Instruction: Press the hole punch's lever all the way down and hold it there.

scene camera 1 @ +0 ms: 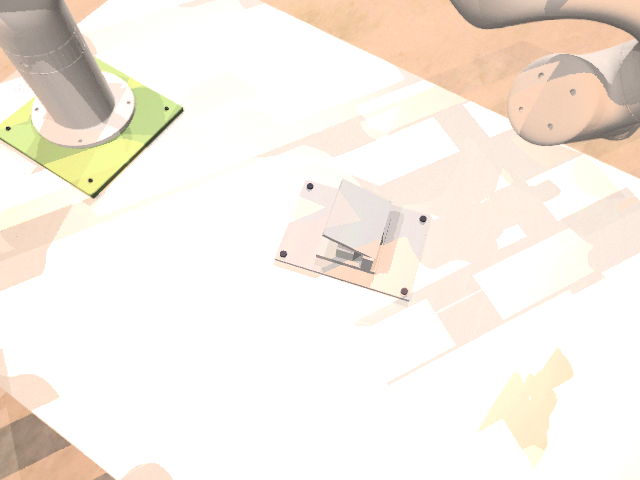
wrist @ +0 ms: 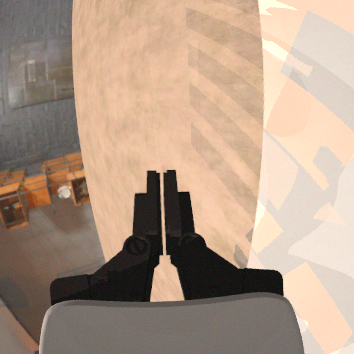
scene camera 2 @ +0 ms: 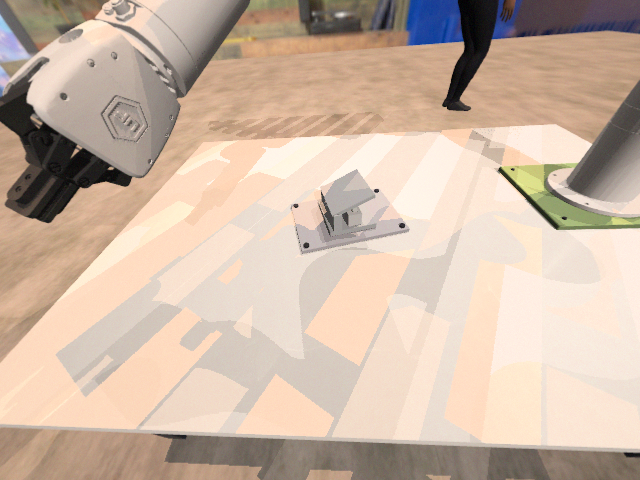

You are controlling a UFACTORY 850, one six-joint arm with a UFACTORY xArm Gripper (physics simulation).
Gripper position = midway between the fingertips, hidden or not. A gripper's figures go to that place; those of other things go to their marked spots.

Scene:
The gripper [scene camera 2: 26, 214]: 33 cm from the lens. A hole punch lever [scene camera 2: 346, 193] is 53 cm from the lens. A base plate [scene camera 2: 313, 234] is 53 cm from the lens.

